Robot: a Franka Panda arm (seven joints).
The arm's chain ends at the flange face. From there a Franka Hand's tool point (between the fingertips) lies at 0.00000 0.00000 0.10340 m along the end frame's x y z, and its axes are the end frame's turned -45 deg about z.
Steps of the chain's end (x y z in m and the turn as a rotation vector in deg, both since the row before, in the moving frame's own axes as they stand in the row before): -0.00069, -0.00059, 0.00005, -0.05, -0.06, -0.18; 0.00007, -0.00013, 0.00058, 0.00, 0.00, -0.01; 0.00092, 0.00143, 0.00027, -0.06, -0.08, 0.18; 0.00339, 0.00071, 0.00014, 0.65, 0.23, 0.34; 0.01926, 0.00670, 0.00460, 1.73, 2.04, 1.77; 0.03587, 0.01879, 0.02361, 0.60, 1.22, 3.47; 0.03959, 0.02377, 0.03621, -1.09, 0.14, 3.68
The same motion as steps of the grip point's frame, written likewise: -0.00021, -0.00092, 0.00005, 0.01, -0.08, -0.18; 0.00014, -0.00004, 0.00058, 0.00, 0.00, -0.01; -0.00054, 0.00164, 0.00027, 0.01, -0.10, 0.18; 0.00302, 0.00237, 0.00013, 0.30, 0.62, 0.34; 0.01368, 0.01883, 0.00449, -0.22, 2.67, 1.77; 0.01437, 0.03951, 0.02358, -0.44, 1.29, 3.47; 0.00992, 0.04633, 0.03619, -0.87, -0.67, 3.68
